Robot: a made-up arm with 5 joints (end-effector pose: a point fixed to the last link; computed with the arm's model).
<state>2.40 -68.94 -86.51 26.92 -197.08</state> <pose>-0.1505 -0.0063 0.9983 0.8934 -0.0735 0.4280 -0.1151</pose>
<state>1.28 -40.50 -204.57 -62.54 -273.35</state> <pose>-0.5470 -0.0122 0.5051 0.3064 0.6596 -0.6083 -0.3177</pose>
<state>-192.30 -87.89 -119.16 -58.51 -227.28</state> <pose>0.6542 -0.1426 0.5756 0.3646 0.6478 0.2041 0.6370</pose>
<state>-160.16 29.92 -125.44 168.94 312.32</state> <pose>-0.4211 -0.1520 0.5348 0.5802 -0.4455 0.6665 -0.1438</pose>
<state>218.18 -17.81 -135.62 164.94 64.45</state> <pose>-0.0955 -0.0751 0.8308 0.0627 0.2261 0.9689 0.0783</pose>
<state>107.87 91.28 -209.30 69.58 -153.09</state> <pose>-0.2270 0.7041 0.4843 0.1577 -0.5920 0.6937 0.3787</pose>
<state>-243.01 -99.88 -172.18 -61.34 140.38</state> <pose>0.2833 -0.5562 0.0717 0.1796 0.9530 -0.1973 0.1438</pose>
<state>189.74 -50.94 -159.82 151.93 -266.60</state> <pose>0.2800 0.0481 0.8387 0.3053 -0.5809 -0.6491 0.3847</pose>
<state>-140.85 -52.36 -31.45 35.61 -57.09</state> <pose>-0.2469 -0.2010 0.5831 0.4033 0.6796 -0.6094 -0.0637</pose>
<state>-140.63 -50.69 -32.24 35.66 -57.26</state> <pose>-0.2517 -0.2065 0.5808 0.3960 0.6842 -0.6093 -0.0623</pose>
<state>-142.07 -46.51 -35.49 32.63 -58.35</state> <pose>-0.2715 -0.2116 0.5949 0.4110 0.6767 -0.6063 -0.0740</pose>
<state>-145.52 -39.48 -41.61 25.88 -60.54</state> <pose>-0.3103 -0.2131 0.6262 0.4514 0.6535 -0.5986 -0.1045</pose>
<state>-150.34 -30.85 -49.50 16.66 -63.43</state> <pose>-0.3613 -0.2057 0.6650 0.5049 0.6166 -0.5843 -0.1533</pose>
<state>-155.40 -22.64 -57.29 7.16 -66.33</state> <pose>-0.4100 -0.1877 0.6997 0.5543 0.5739 -0.5646 -0.2113</pose>
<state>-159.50 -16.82 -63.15 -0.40 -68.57</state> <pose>-0.4427 -0.1655 0.7248 0.5893 0.5358 -0.5446 -0.2628</pose>
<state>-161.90 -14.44 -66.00 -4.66 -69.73</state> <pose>-0.4546 -0.1486 0.7406 0.6087 0.5110 -0.5307 -0.2945</pose>
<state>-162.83 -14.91 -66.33 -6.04 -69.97</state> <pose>-0.4509 -0.1393 0.7506 0.6182 0.4988 -0.5243 -0.3069</pose>
